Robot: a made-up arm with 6 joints.
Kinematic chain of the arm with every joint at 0, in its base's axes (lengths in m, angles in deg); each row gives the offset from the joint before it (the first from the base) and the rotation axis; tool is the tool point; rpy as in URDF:
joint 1: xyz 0 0 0.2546 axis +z
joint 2: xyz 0 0 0 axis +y
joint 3: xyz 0.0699 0 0.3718 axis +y
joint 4: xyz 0.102 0 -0.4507 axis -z
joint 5: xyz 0 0 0 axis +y
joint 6: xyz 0.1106 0 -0.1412 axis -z
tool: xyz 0 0 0 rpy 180 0 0
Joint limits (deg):
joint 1: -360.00..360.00
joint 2: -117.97..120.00
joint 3: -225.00..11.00
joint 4: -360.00..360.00
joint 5: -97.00..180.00
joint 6: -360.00..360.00
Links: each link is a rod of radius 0.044 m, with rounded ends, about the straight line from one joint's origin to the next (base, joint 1, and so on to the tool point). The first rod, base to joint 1, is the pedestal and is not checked.
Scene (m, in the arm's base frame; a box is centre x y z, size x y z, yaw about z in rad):
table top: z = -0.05
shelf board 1: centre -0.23 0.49 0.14 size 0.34 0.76 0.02 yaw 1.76
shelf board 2: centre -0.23 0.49 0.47 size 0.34 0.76 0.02 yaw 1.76
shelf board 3: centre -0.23 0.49 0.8 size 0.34 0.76 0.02 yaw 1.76
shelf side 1: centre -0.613 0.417 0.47 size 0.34 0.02 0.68 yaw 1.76
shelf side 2: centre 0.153 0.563 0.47 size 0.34 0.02 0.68 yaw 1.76
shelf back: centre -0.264 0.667 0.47 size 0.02 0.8 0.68 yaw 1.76
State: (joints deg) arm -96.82 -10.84 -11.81 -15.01 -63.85 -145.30
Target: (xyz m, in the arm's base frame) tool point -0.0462 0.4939 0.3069
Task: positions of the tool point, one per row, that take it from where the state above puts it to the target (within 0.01 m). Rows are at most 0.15 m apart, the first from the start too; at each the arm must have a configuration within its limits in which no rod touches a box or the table.
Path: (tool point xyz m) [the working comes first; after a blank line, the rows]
Joints at the target: -253.82 2.46 -24.30 31.35 -54.46 -145.30
Straight joint move there: clear.

1: -0.1205 -0.4041 0.3541
2: -0.2331 -0.3634 0.3518
3: -0.3315 -0.2913 0.3490
4: -0.4069 -0.1929 0.3456
5: -0.4525 -0.0754 0.3417
6: -0.4637 0.0517 0.3372
7: -0.4389 0.1785 0.3322
8: -0.3793 0.2948 0.3267
9: -0.2892 0.3910 0.3206
10: -0.1752 0.4592 0.3140
11: -0.0462 0.4939 0.3069

